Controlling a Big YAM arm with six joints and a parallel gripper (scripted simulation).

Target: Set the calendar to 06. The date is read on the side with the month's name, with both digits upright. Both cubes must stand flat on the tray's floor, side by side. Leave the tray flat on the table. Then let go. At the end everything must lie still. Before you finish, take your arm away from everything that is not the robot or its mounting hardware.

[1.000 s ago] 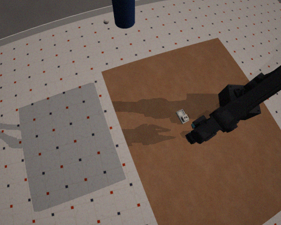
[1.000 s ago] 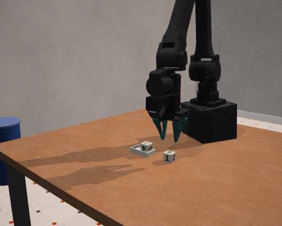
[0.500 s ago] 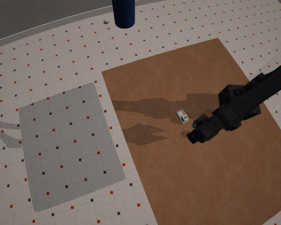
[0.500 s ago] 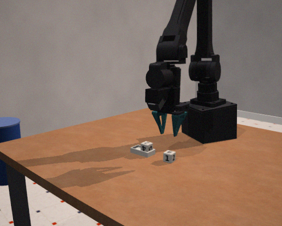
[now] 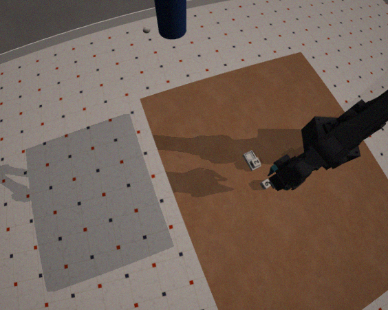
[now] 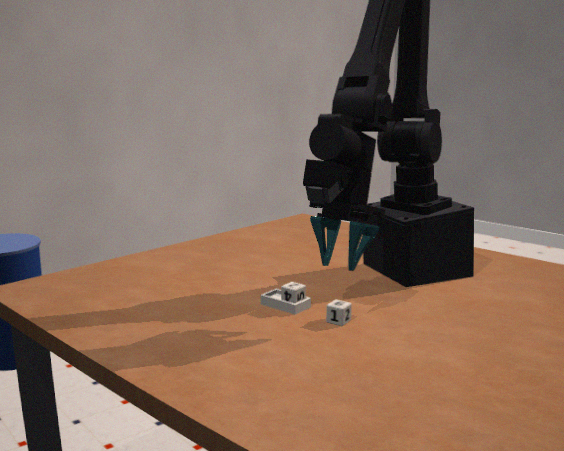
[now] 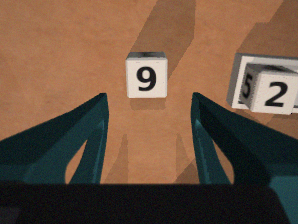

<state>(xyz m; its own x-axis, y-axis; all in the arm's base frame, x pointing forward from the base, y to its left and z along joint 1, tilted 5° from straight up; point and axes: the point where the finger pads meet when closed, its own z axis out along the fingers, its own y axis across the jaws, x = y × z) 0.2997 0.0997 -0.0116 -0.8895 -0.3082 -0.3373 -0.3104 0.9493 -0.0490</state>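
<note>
Now: hand 80 mm above the white digit cube. Round my hand: white tray: 100 mm to the right, 90 mm below, 20 mm ahead.
</note>
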